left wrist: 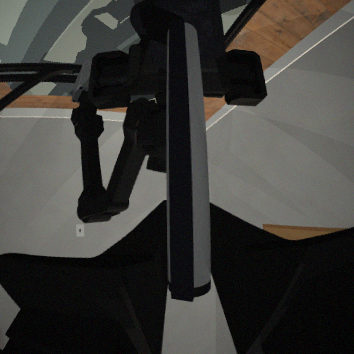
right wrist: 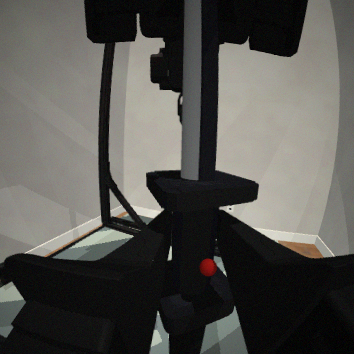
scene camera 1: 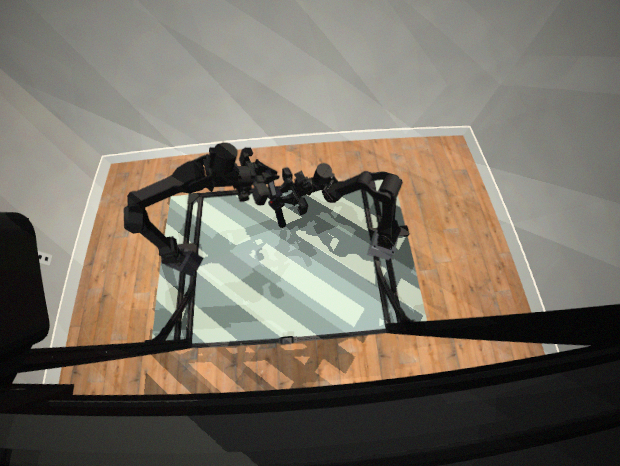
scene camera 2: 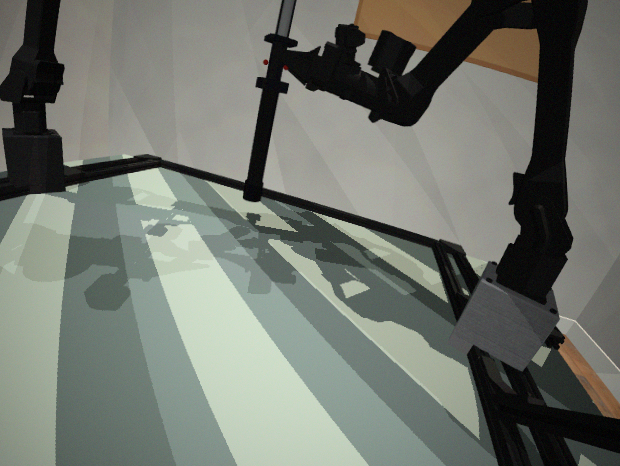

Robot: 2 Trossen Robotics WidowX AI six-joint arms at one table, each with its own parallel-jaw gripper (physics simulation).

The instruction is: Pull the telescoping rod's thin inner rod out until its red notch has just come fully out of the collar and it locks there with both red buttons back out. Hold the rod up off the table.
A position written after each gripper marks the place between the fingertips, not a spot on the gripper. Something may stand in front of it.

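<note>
The left gripper (scene camera 1: pixel 278 175) appears in its own wrist view as well, where the left gripper (left wrist: pixel 182 205) shares the picture with a telescoping rod (left wrist: pixel 152 29). Scene camera 1 also shows the right gripper (scene camera 1: pixel 272 197), and the same gripper (scene camera 2: pixel 274 53), (right wrist: pixel 193 215) can be seen from scene camera 2 and in the right wrist view. Those views show the rod (scene camera 2: pixel 271 86), (right wrist: pixel 189 300) too.
</note>
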